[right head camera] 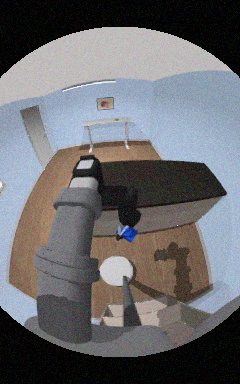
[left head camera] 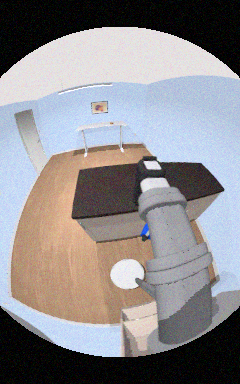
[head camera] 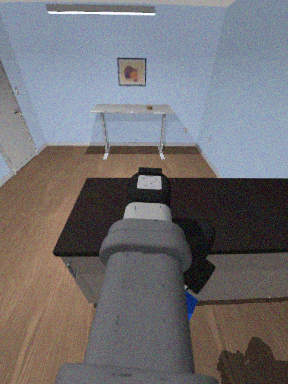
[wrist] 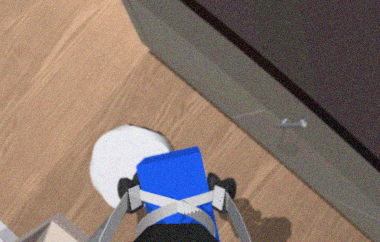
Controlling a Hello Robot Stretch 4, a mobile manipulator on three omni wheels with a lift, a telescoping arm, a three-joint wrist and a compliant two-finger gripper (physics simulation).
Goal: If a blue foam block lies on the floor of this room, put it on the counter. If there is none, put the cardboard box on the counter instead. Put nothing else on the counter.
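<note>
A blue foam block [head camera: 191, 304] [left head camera: 145, 230] [right head camera: 129, 233] [wrist: 172, 170] is held off the floor, in front of the counter's near side and apart from it. My gripper [wrist: 177, 184] is shut on the block, with one dark fingertip on each side of it. In the head camera view the arm hides most of the block and the fingers. The counter [head camera: 240, 212] [left head camera: 107, 192] [right head camera: 165, 180] [wrist: 325, 55] has a dark top and grey-brown sides, and stands ahead of my arm. The arm and wrist overlap its top in the head views. No cardboard box can be made out.
My round white base [left head camera: 127, 274] [right head camera: 116, 271] [wrist: 112, 157] stands on the wood floor before the counter. A pale table [head camera: 117, 109] with a small brownish thing [head camera: 149, 108] stands at the far wall. A beige cabinet-like unit [left head camera: 140, 312] is close by at the bottom.
</note>
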